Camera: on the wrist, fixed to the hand. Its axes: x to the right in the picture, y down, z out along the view.
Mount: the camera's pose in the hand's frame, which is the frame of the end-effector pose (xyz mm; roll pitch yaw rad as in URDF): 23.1 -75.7 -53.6 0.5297 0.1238 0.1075
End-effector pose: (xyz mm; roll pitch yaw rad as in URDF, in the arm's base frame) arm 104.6 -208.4 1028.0 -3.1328 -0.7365 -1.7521
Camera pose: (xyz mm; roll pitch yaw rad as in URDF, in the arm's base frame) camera 182.1 -202.9 1083.7 -2.4921 -0.8534 -1.9164
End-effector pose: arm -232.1 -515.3 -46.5 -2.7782 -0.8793 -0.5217
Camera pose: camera -245.0 -448.3 20.4 -2.0597 -0.9432 -0.7684
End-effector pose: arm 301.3 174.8 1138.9 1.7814 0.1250 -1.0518
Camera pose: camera 368.0 195.5 1073.7 2.3103 -0.0059 -0.9531
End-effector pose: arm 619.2 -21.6 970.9 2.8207 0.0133 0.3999
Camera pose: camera 606.3 69.3 997.6 -2.9355 -0.1381 0.3372
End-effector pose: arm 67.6 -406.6 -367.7 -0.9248 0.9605 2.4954
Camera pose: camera 91.8 -314.2 -370.5 -0.4703 1.1194 2.4162
